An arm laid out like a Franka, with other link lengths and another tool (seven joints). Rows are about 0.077 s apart.
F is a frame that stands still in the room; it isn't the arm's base.
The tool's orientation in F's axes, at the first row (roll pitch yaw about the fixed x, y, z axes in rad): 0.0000 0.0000 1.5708
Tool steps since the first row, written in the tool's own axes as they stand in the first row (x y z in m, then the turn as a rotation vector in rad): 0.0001 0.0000 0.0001 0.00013 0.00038 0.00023; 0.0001 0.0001 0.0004 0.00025 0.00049 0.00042; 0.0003 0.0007 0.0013 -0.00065 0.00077 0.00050; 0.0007 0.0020 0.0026 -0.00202 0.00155 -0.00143; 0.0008 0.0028 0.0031 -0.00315 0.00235 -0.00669; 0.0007 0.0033 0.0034 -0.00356 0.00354 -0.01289; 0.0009 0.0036 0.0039 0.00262 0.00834 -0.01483; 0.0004 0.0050 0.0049 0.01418 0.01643 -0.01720; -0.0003 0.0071 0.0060 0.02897 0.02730 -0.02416; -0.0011 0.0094 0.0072 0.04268 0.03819 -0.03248; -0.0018 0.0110 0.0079 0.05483 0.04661 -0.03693
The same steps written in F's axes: 0.0000 0.0001 0.0001 -0.00038 0.00013 0.00023; -0.0001 0.0001 0.0004 -0.00049 0.00025 0.00042; -0.0007 0.0003 0.0013 -0.00077 -0.00065 0.00050; -0.0020 0.0007 0.0026 -0.00155 -0.00202 -0.00143; -0.0028 0.0008 0.0031 -0.00235 -0.00315 -0.00669; -0.0033 0.0007 0.0034 -0.00354 -0.00356 -0.01289; -0.0036 0.0009 0.0039 -0.00834 0.00262 -0.01483; -0.0050 0.0004 0.0049 -0.01643 0.01418 -0.01720; -0.0071 -0.0003 0.0060 -0.02730 0.02897 -0.02416; -0.0094 -0.0011 0.0072 -0.03819 0.04268 -0.03248; -0.0110 -0.0018 0.0079 -0.04661 0.05483 -0.03693
